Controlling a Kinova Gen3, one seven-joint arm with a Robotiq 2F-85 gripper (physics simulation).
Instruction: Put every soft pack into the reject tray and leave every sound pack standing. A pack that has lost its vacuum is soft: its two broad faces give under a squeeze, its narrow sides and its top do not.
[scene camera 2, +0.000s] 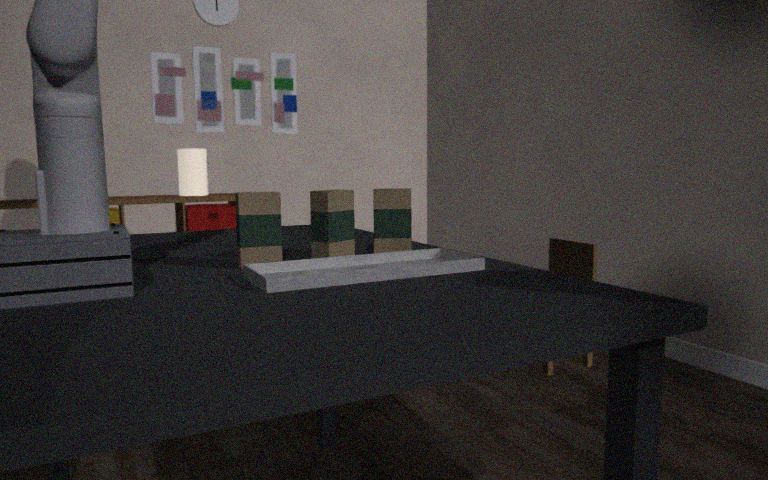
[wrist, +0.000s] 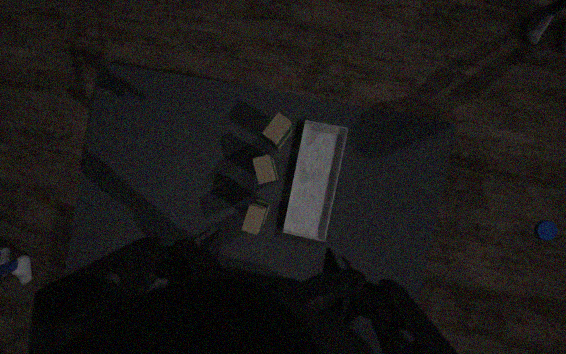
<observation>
In view: the gripper (wrist: 272, 249) and a white reject tray (scene camera 2: 278, 276).
</observation>
